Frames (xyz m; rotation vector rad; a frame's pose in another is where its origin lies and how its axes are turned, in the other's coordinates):
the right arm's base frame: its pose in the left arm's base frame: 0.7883 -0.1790 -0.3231 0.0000 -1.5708 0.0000
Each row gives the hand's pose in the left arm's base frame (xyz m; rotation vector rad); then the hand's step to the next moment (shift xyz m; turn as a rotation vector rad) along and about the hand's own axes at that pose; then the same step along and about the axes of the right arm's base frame.
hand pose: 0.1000 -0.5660 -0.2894 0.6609 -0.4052 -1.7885
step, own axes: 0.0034 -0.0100 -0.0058 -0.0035 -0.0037 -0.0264
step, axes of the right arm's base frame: -0.0111 0.0002 0.0047 -0.0220 0.0059 -0.0143
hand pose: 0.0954 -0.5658 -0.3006 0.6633 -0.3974 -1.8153
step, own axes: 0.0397 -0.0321 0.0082 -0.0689 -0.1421 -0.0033
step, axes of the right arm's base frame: -0.0215 -0.0270 0.0385 -0.0663 0.1126 0.0887
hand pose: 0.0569 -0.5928 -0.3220 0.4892 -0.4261 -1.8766
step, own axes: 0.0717 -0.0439 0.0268 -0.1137 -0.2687 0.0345
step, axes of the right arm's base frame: -0.0089 -0.0509 0.0715 -0.0929 0.1997 0.1944
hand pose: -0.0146 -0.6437 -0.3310 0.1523 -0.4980 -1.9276
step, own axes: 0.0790 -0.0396 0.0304 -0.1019 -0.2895 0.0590
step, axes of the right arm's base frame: 0.0210 -0.0505 0.0758 -0.0778 0.2025 0.2250
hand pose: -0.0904 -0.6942 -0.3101 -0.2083 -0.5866 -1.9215
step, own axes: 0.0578 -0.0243 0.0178 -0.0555 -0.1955 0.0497
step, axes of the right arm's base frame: 0.0313 -0.0307 0.0482 -0.0387 0.1307 0.1587
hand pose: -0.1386 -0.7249 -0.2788 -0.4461 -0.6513 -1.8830
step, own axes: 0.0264 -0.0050 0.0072 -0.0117 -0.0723 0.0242
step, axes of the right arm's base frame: 0.0197 -0.0130 0.0147 -0.0047 0.0456 0.0620
